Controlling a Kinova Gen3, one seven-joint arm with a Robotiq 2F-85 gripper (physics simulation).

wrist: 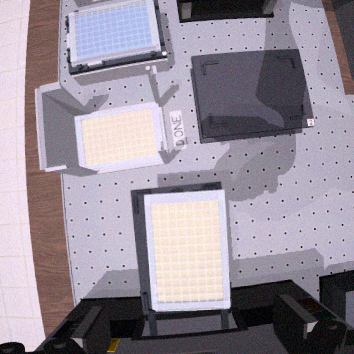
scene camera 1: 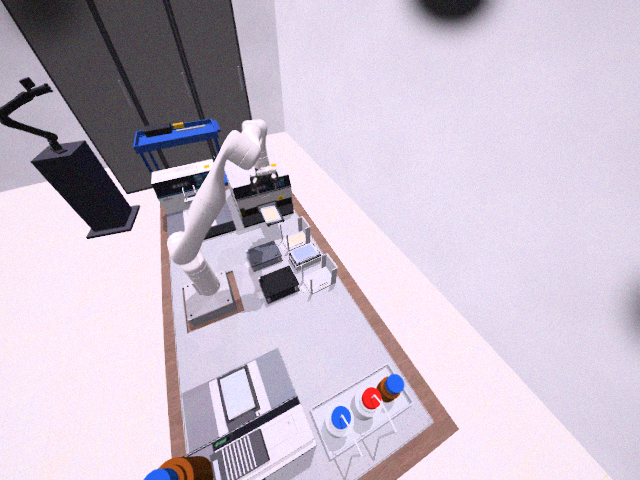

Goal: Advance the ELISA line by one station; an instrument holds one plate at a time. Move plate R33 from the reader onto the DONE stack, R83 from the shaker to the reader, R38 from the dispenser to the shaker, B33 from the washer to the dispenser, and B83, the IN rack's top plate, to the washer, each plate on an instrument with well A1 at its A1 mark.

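Frame: origin at the arm's base, x ahead, y left, z up, level; centimetres.
Seen in the pictures: gripper, between the fingertips: (wrist: 191,319) (scene camera 1: 266,190); arm's base, origin of its link: (scene camera 1: 210,287).
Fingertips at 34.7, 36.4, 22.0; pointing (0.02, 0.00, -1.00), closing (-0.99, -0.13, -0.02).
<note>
Offsets run from my fingertips to a thing's top centre, as dx, dy, dz. "spot": to the spot under its first point.
A cream-welled plate {-0.2, -0.3, -14.7} (scene camera 1: 270,213) (wrist: 187,250) lies on the dark extended tray {+0.4, -0.3, -16.7} (wrist: 140,240) of the black-fronted instrument {-4.3, +27.9, -0.6} (scene camera 1: 262,200); its label is not readable. My gripper (scene camera 1: 264,187) (wrist: 191,319) is open and empty, above the instrument's front, with its fingers beyond the plate's near end in the wrist view. Another cream plate {+10.7, -14.1, -25.5} (scene camera 1: 297,239) (wrist: 120,137) lies in the rack beside the DONE label {spot: +2.1, -16.0, -27.5} (wrist: 177,129). A blue-welled plate {+12.3, -28.7, -20.8} (scene camera 1: 305,253) (wrist: 115,32) sits on a low device beside that rack. A pale plate {-25.2, -83.4, -19.3} (scene camera 1: 237,393) lies on the large instrument at the front. Plate names and A1 marks are not legible.
A dark grey block {-9.4, -21.8, -22.5} (scene camera 1: 264,254) (wrist: 235,95) and a black block {-5.0, -42.0, -20.7} (scene camera 1: 279,283) stand inward of the racks. An upright-walled rack {spot: +21.7, -40.9, -18.1} (scene camera 1: 329,262) stands past the blue plate. Another instrument {spot: -54.1, +25.8, -4.7} (scene camera 1: 168,188) is behind the arm. Capped bottles (scene camera 1: 341,417) (scene camera 1: 371,398) stand in a front tray.
</note>
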